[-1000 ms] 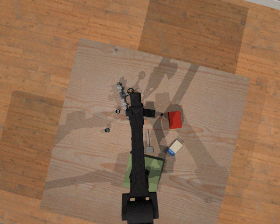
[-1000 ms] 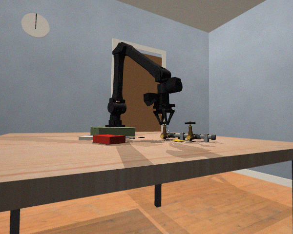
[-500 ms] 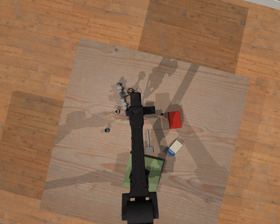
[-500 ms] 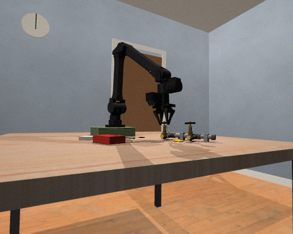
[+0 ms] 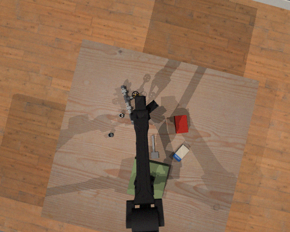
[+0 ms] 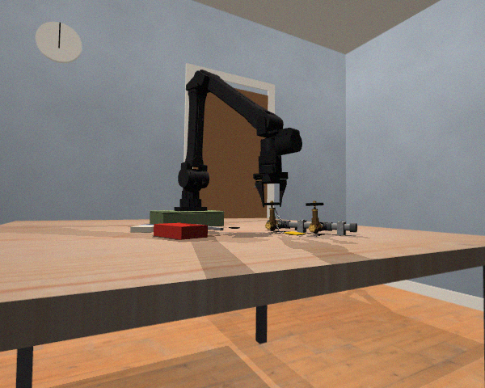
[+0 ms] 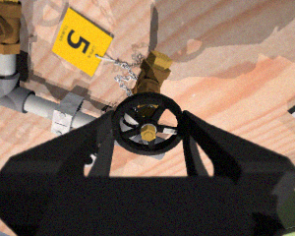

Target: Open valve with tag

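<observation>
Right now my hand is 60 mm short of the yellow tag, 40 mm to the right of it and 80 mm above it. The rest, counted from my hand: grey tool: 200 mm behind, 160 mm to the right, 80 mm below; red block: 20 mm ahead, 280 mm to the right, 70 mm below.
</observation>
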